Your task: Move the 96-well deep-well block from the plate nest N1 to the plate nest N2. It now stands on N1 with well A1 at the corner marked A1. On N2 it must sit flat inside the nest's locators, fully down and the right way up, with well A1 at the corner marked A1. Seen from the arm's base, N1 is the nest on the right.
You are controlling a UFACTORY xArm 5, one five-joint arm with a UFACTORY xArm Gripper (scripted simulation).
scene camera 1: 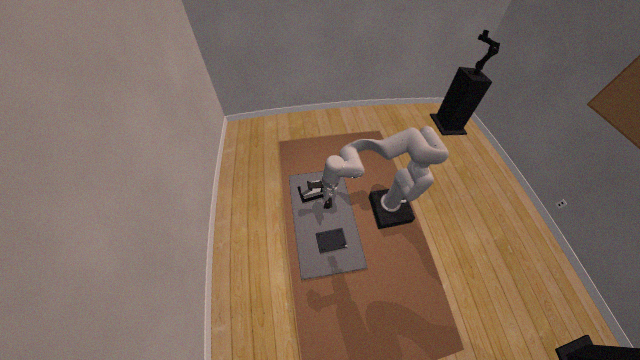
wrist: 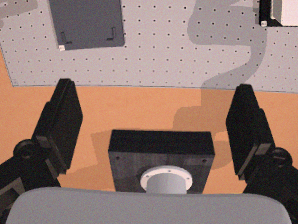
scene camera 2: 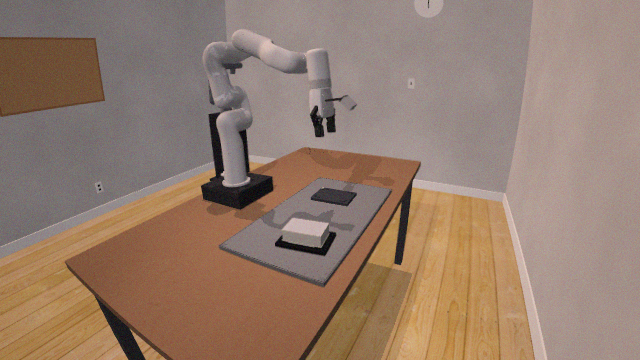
Scene:
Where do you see a white deep-well block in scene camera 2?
309, 233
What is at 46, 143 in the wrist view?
My gripper.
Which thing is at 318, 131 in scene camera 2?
My gripper.

